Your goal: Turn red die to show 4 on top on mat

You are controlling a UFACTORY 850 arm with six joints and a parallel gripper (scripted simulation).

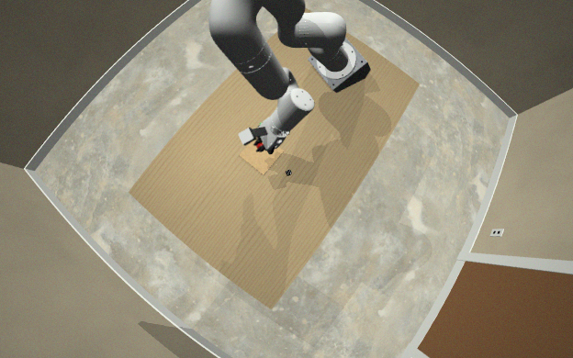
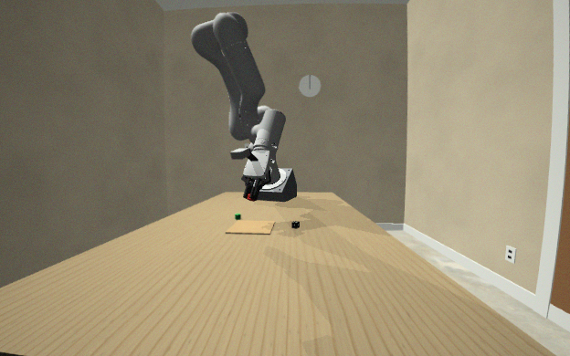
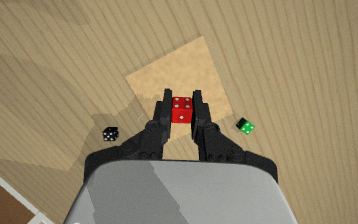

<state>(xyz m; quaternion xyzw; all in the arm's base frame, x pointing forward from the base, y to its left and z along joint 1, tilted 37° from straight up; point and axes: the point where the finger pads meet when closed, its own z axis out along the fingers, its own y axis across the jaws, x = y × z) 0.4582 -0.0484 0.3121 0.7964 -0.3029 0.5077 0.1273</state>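
The red die lies 1 cm below my hand. Also, from my hand: black die: 3 cm ahead, 14 cm to the left, 11 cm below; then green die: 12 cm behind, 5 cm to the right, 11 cm below; then tan mat: 1 cm behind, 12 cm below.
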